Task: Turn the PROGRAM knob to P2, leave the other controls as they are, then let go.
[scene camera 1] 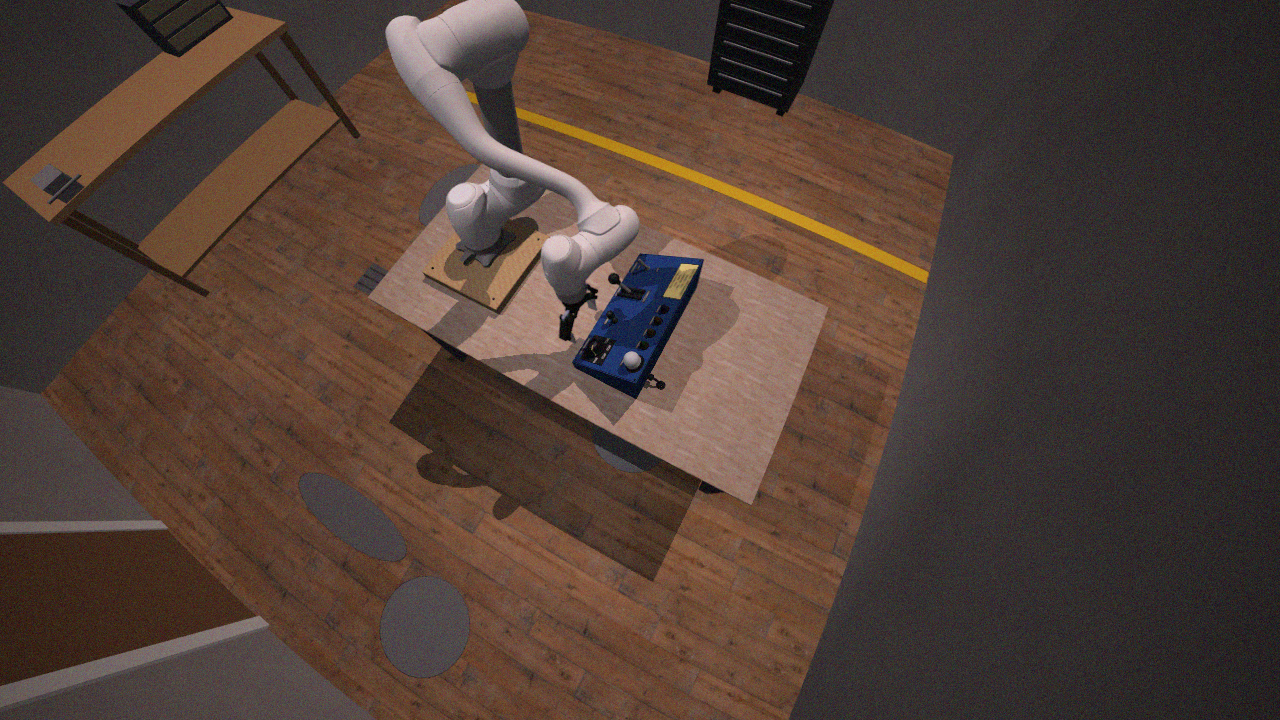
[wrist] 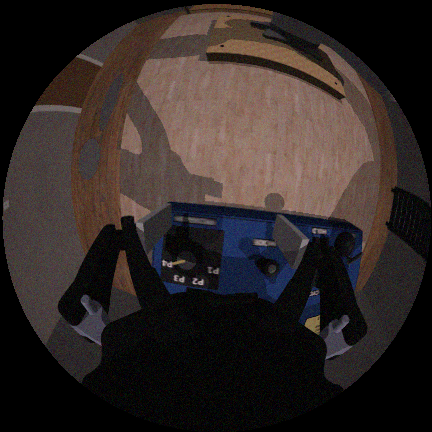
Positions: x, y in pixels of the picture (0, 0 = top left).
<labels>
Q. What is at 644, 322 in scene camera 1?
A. A blue control panel.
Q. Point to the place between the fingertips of my gripper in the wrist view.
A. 222, 220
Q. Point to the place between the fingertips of my gripper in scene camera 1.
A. At 582, 324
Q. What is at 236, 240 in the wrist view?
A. A blue control panel.
</labels>
